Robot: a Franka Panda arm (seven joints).
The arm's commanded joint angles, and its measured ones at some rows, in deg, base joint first. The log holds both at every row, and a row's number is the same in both.
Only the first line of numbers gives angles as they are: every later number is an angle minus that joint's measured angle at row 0.
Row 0, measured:
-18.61, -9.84, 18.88, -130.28, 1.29, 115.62, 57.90
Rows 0 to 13, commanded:
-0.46, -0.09, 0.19, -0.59, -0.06, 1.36, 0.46
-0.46, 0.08, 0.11, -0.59, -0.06, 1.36, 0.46
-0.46, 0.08, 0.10, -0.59, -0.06, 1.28, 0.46
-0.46, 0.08, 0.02, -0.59, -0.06, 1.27, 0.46
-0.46, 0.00, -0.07, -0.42, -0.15, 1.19, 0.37
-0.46, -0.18, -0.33, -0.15, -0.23, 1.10, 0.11
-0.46, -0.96, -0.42, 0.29, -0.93, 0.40, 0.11
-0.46, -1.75, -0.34, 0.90, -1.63, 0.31, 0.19
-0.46, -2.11, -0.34, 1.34, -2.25, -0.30, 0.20
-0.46, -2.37, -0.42, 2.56, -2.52, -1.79, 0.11
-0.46, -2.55, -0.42, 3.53, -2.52, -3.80, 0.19
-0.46, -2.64, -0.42, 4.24, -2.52, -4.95, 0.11
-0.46, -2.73, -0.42, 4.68, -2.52, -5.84, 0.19
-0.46, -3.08, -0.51, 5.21, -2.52, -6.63, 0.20
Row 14, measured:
-0.04, -2.21, -0.56, 3.49, -1.65, -3.67, 0.00
